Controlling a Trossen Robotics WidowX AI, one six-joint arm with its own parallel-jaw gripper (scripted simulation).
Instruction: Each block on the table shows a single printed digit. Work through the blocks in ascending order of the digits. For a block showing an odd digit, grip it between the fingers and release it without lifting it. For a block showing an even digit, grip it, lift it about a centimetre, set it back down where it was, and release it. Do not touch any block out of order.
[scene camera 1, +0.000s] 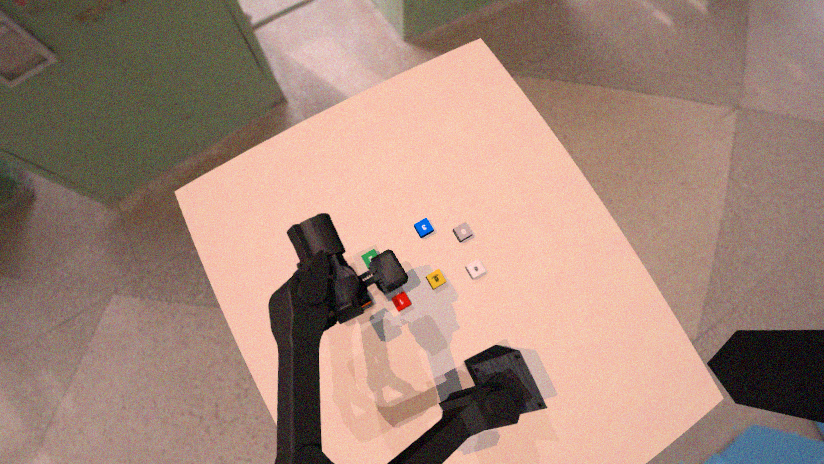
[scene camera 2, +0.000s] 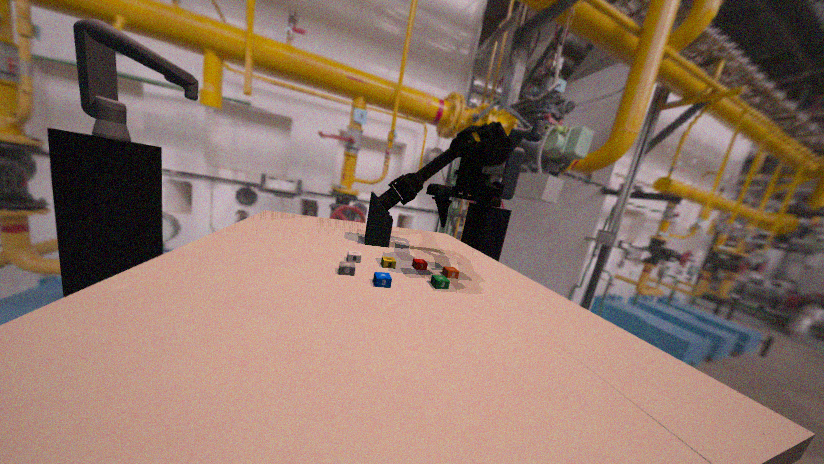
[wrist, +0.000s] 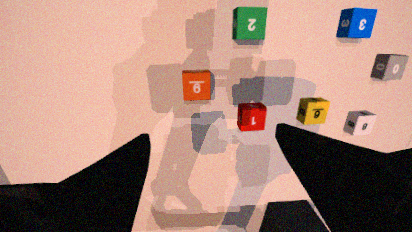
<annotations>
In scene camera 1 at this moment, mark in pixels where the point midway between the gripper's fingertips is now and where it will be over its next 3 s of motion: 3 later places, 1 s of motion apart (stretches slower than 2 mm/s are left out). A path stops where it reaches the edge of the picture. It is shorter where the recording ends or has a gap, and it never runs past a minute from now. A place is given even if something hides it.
The gripper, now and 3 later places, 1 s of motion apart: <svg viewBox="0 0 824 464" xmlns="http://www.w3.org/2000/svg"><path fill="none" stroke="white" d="M357 296L367 255L424 215L460 215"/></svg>
</annotations>
